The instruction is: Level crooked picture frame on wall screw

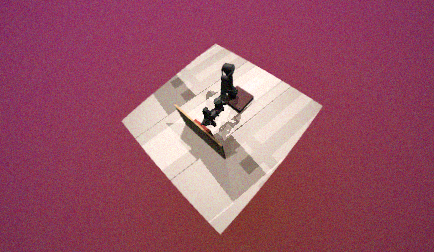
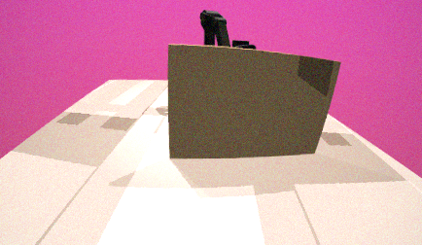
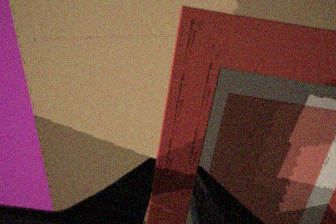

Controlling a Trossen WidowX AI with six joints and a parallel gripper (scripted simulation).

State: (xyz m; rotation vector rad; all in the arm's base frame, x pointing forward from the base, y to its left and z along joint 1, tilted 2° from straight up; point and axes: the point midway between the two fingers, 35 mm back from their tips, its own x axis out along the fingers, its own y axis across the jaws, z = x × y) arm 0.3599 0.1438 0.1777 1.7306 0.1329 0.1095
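Right now the picture frame is 10 mm ahead of my gripper tip, 20 mm to the left of it and 50 mm below it. From my gripper tip the other things lie so: wall panel 20 mm ahead, 10 mm to the left, 60 mm below.
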